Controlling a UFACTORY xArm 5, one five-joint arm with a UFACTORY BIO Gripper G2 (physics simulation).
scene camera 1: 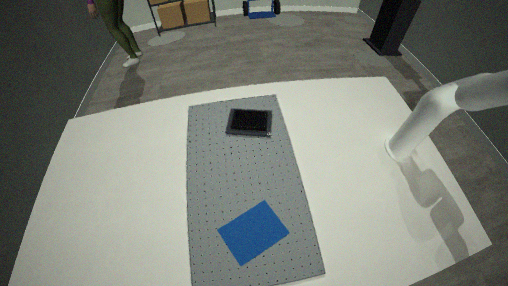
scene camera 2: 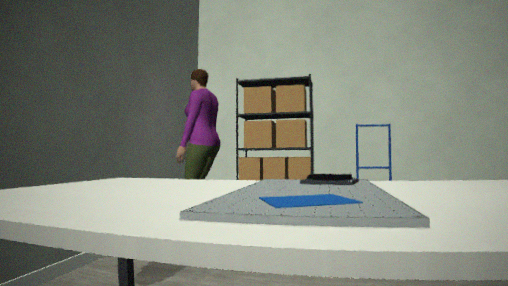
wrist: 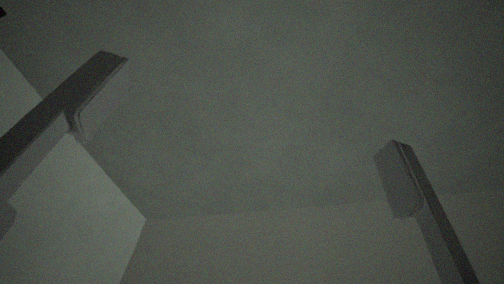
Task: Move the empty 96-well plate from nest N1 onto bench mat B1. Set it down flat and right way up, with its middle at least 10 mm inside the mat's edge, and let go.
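Seen in the pictures: hand at its tool point: (wrist: 266,141); arm's base at its link origin: (scene camera 1: 397,148).
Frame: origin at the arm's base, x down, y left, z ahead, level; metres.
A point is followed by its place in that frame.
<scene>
A black 96-well plate (scene camera 1: 250,120) {z 0.566, x -0.037, y -0.219 m} (scene camera 2: 330,176) {z 0.568, x -0.037, y -0.185 m} sits flat in the dark nest N1 (scene camera 1: 242,133) {z 0.603, x -0.022, y -0.178 m} (scene camera 2: 311,182) {z 0.627, x -0.018, y -0.182 m} at the far end of the grey perforated board. The blue bench mat B1 (scene camera 1: 253,233) {z 0.629, x -0.015, y 0.173 m} (scene camera 2: 310,201) {z 0.623, x -0.015, y 0.192 m} lies turned at an angle on the near part of the same board, with nothing on it. My gripper (wrist: 252,120) {z -0.265, x -0.642, y 0.538 m} is open and empty in the wrist view, its two fingers wide apart against the ceiling and walls. The gripper does not show in either scene view, so it is away from the plate and the mat.
The grey perforated board (scene camera 1: 240,175) {z 0.635, x -0.013, y -0.020 m} (scene camera 2: 225,205) {z 0.774, x -0.013, y 0.248 m} lies on the white table (scene camera 1: 110,190) {z 1.130, x 0.000, y -0.041 m} (scene camera 2: 125,200) {z 1.041, x 0.000, y 0.164 m}. The white arm (scene camera 1: 417,120) {z 0.048, x -0.198, y 0.005 m} stands at the right of the table. Behind are a person (scene camera 1: 117,25) (scene camera 2: 202,117), a shelf unit (scene camera 2: 275,115), a blue trolley (scene camera 2: 373,167) and a black column (scene camera 1: 392,25).
</scene>
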